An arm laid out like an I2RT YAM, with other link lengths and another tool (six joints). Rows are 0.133 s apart.
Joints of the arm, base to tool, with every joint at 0 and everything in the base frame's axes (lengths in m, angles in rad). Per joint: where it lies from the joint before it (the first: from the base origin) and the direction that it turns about. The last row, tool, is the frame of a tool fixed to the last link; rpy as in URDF.
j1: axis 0 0 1 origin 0 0 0.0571
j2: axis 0 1 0 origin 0.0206 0.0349 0.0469
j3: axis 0 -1 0 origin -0.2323 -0.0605 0
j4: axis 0 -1 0 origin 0.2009 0.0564 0.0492
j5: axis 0 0 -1 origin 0.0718 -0.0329 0.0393
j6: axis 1 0 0 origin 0.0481 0 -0.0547
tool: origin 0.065 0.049 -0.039 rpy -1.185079 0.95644 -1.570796
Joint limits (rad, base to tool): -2.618..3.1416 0..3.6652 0..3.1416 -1.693..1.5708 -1.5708..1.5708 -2.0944..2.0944
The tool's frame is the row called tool.
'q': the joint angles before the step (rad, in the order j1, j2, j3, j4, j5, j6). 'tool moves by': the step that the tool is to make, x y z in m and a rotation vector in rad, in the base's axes. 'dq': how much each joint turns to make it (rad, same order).
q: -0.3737, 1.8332, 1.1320, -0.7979, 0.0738, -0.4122
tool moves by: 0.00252, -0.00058, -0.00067, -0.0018, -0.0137, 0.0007
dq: 0.0001, 0.0000, 0.0000, 0.0134, -0.0034, -0.0004
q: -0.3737, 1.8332, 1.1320, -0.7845, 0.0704, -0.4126
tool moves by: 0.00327, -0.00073, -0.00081, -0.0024, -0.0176, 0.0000
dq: 0.0001, -0.0001, 0.0000, 0.0172, -0.0042, 0.0004
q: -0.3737, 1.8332, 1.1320, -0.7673, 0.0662, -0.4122
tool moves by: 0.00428, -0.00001, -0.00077, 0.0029, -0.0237, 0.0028
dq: 0.0012, -0.0001, 0.0000, 0.0210, -0.0114, -0.0003
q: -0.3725, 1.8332, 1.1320, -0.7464, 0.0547, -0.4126
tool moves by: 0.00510, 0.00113, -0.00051, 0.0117, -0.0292, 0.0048
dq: 0.0019, 0.0000, 0.0000, 0.0229, -0.0217, 0.0000
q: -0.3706, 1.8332, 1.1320, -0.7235, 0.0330, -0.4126
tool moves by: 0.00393, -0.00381, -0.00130, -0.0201, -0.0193, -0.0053
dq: -0.0034, 0.0000, 0.0000, 0.0252, 0.0119, 0.0000
